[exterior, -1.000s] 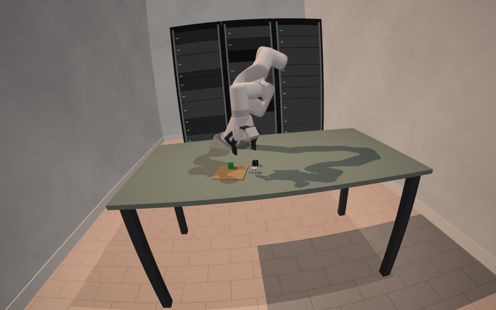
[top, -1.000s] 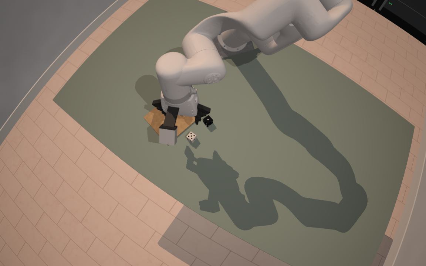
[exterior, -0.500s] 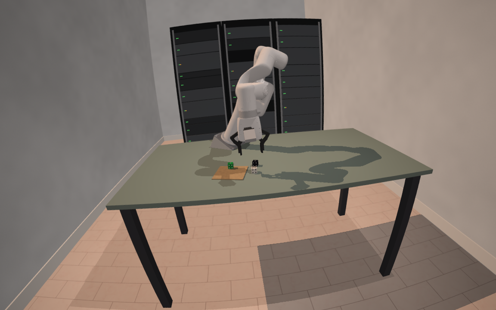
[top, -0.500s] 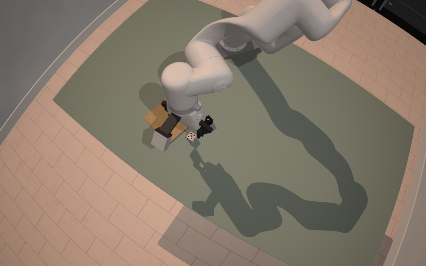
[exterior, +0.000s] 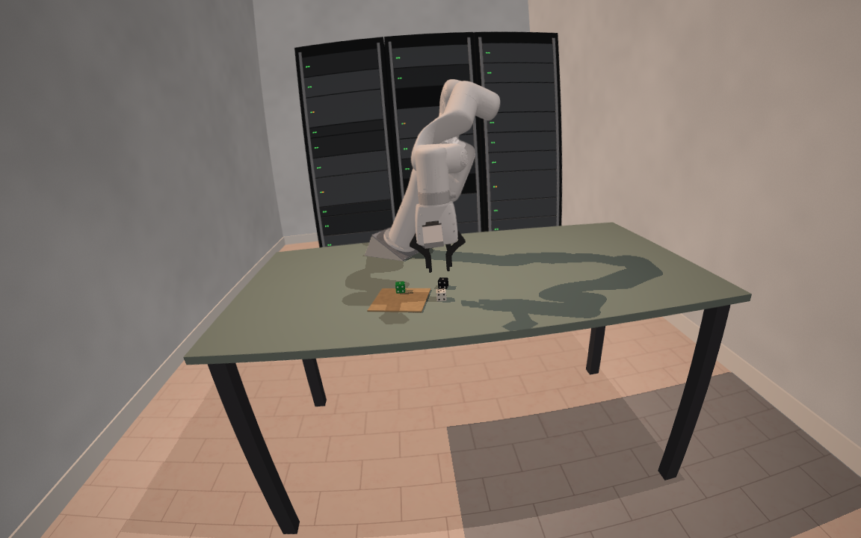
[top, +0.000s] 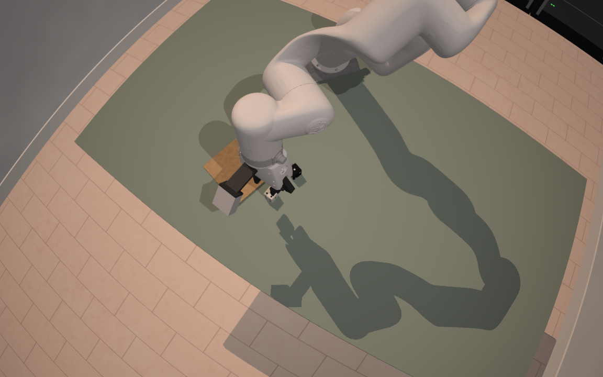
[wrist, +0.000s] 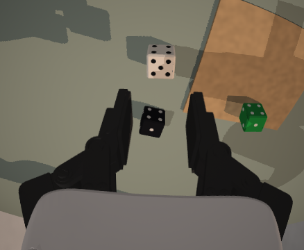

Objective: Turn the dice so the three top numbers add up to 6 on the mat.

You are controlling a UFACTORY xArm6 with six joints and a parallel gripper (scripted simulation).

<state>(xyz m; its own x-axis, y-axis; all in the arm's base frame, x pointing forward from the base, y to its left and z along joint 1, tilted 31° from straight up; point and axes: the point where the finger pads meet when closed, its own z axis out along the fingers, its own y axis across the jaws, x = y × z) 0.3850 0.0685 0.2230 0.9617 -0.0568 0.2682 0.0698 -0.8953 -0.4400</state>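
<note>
Right now my hand is 90 mm above the white die. From my hand the other things lie so: black die: 90 mm below, 80 mm behind; then brown mat: 110 mm to the right, 100 mm below, 10 mm behind; then green die: 110 mm to the right, 90 mm below, 60 mm behind.
</note>
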